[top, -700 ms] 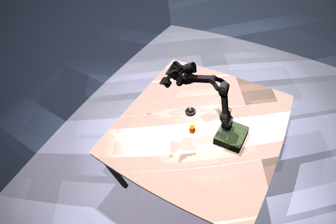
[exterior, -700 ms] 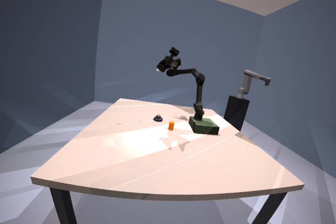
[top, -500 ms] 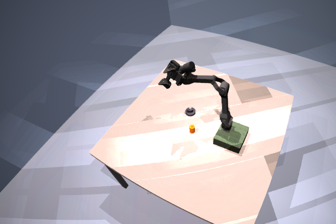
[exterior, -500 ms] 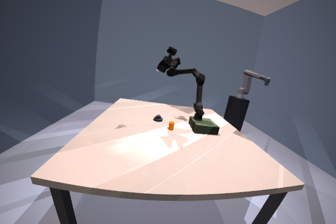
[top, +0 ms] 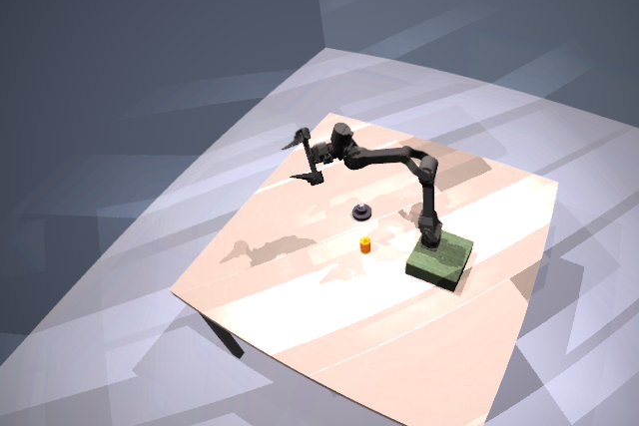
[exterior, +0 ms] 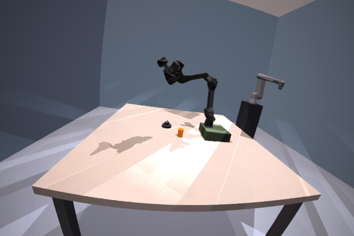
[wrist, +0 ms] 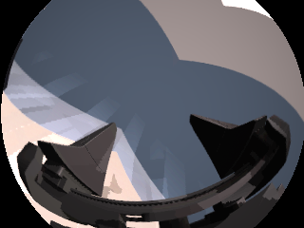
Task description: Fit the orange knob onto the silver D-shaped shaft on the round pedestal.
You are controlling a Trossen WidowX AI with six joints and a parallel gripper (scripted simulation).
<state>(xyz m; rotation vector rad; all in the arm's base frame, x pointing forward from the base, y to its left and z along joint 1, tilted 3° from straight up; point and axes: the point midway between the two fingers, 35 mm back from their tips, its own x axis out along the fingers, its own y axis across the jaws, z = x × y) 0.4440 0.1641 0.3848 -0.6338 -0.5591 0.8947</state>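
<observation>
My gripper tip is now 44 cm above the orange knob, 20 cm past it and 10 cm to the left of it. Also, from my gripper tip: round pedestal 45 cm below, 27 cm to the right, 11 cm behind.
</observation>
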